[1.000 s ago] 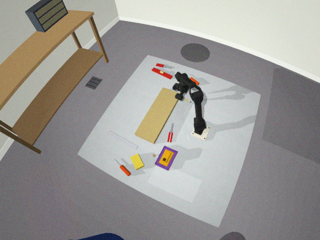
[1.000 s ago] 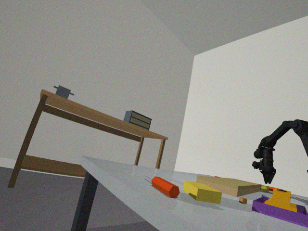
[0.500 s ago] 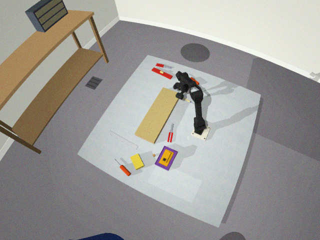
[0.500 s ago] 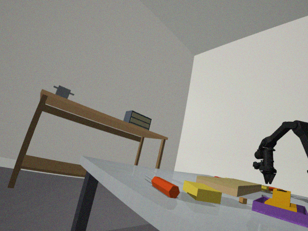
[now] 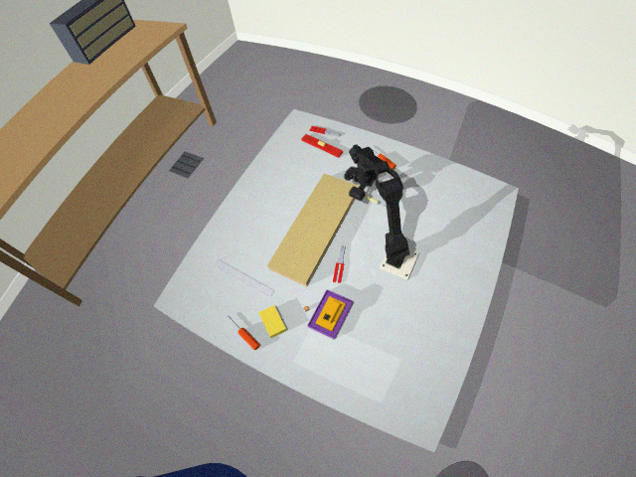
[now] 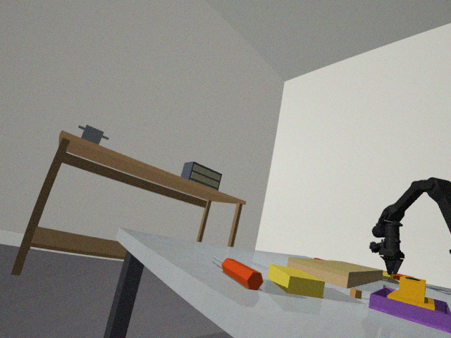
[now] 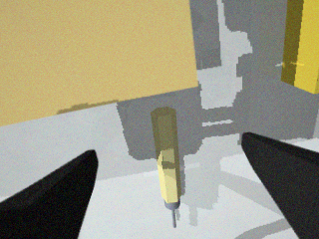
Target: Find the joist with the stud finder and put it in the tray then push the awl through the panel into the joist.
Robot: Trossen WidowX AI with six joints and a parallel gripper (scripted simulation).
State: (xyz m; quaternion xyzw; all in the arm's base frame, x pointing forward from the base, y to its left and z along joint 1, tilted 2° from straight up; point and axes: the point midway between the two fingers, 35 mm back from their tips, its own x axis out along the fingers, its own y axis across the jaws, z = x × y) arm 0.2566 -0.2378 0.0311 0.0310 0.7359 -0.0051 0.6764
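Now: gripper tip 6 cm past the awl and 2 cm above it. From my gripper tip the other things lie so: red level 33 cm ahead, 19 cm to the right, 1 cm below; then purple tray 56 cm to the left, 12 cm behind, 2 cm below; then brown cube 59 cm to the left, 3 cm behind, 2 cm below.
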